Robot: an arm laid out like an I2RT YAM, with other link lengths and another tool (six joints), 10 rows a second.
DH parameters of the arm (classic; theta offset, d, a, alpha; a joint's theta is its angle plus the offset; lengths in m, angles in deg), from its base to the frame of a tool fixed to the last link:
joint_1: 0 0.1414 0.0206 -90
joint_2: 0 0 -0.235 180
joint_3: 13.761 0 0.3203 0
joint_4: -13.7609 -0.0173 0.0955 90
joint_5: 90 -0.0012 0 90
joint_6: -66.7 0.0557 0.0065 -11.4
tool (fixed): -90 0.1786 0 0
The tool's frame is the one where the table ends.
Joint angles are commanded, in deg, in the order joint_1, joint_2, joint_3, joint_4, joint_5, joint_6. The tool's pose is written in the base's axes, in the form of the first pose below.
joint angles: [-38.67, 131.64, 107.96, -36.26, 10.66, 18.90]
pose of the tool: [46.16 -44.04 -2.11 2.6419 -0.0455 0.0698]
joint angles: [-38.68, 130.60, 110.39, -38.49, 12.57, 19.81]
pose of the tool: [46.02 -44.84 0.60 2.6099 -0.0501 0.0408]
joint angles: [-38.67, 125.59, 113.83, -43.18, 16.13, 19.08]
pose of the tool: [45.23 -45.94 8.08 2.5245 -0.0595 0.0220]
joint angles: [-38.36, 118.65, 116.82, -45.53, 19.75, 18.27]
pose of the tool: [44.52 -46.66 17.97 2.3983 -0.1218 0.0096]
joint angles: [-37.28, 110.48, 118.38, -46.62, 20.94, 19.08]
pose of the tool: [43.94 -45.22 27.81 2.2957 -0.2405 0.0227]
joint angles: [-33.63, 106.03, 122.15, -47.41, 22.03, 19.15]
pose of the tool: [45.28 -41.82 35.68 2.2025 -0.3356 0.0967]
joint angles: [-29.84, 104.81, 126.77, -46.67, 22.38, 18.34]
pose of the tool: [47.42 -38.61 41.56 2.1149 -0.4101 0.1955]
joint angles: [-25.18, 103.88, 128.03, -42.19, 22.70, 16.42]
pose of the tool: [50.59 -34.91 45.90 2.0125 -0.4657 0.3264]
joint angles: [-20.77, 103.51, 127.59, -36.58, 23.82, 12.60]
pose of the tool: [53.47 -31.57 48.90 1.9059 -0.4697 0.4487]
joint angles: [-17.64, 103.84, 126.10, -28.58, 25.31, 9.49]
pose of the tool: [55.96 -29.48 51.36 1.7948 -0.4884 0.5370]
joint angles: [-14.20, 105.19, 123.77, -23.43, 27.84, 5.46]
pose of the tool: [58.56 -27.26 50.55 1.7495 -0.4348 0.5794]
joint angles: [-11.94, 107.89, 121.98, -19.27, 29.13, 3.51]
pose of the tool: [61.43 -25.78 48.05 1.7433 -0.3966 0.6015]
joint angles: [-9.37, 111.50, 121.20, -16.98, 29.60, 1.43]
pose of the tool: [64.66 -23.53 44.46 1.7613 -0.3355 0.6352]
